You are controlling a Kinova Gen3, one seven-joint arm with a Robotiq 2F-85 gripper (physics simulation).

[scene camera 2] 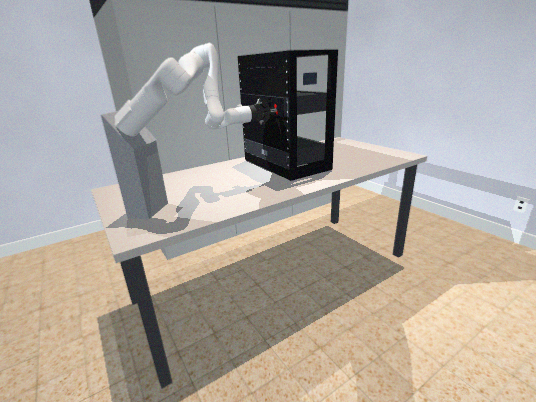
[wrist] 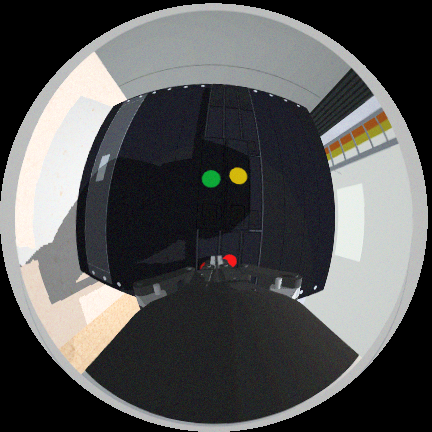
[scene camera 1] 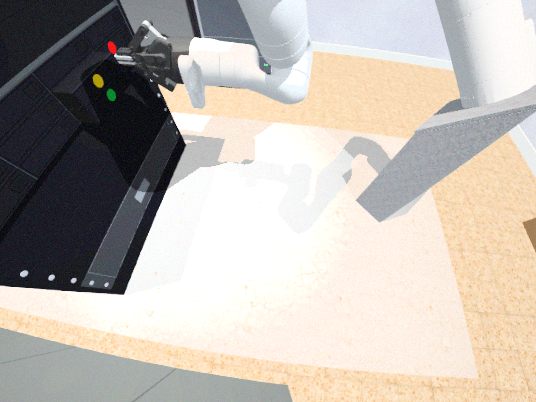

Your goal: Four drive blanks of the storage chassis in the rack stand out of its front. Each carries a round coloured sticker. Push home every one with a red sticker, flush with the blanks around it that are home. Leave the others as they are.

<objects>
black rack: scene camera 2; wrist 135, 214; scene camera 1
same spot on black rack: (scene camera 2: 274, 146) = (scene camera 1: 149, 145)
</objects>
